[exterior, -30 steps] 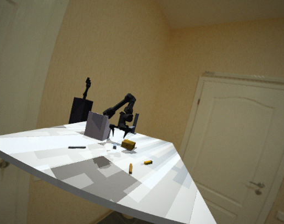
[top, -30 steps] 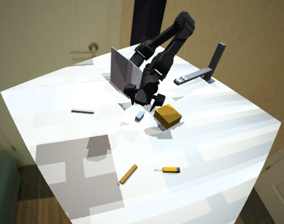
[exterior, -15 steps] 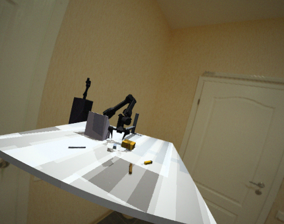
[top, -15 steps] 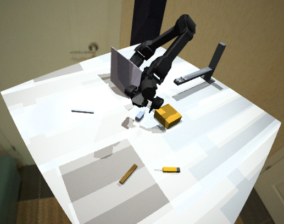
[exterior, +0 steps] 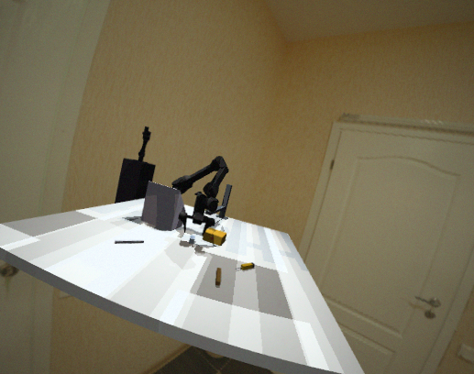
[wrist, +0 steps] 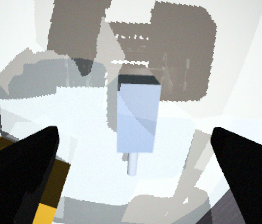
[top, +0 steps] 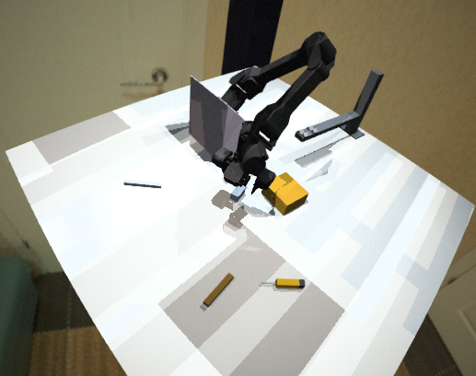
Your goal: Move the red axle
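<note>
Now: the grey-blue block 30 mm below my gripper tip, 20 mm to the left of it and 10 mm behind it. From my gripper tip the other things lie so: grey rod (230 mm to the right, 200 mm behind, 40 mm below); yellow beam (120 mm to the left, 90 mm ahead, 20 mm below); yellow-handled tool (310 mm ahead, 100 mm to the right, 40 mm below).
</note>
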